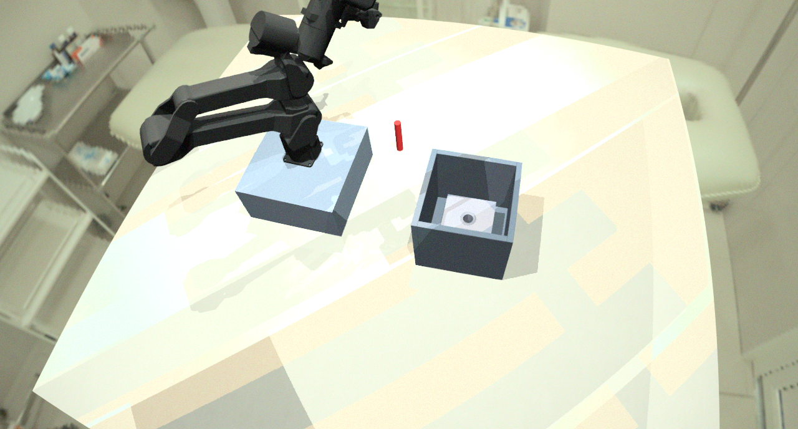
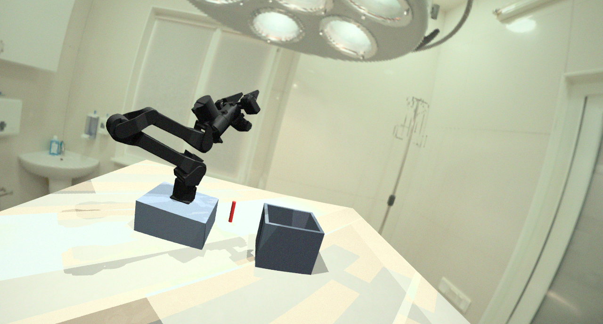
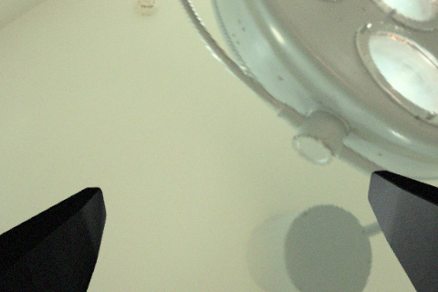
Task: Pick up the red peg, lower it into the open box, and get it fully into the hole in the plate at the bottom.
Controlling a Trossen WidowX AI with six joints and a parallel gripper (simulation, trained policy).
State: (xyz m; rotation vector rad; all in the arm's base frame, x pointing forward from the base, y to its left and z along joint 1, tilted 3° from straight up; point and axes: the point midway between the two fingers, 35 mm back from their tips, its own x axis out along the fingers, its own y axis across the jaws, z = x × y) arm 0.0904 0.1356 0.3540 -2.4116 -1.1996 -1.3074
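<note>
Right now the red peg is 43 cm below my gripper tip, 4 cm ahead of it and 3 cm to the right of it. Also, from my gripper tip: plate: 42 cm below, 22 cm ahead, 20 cm to the right.
</note>
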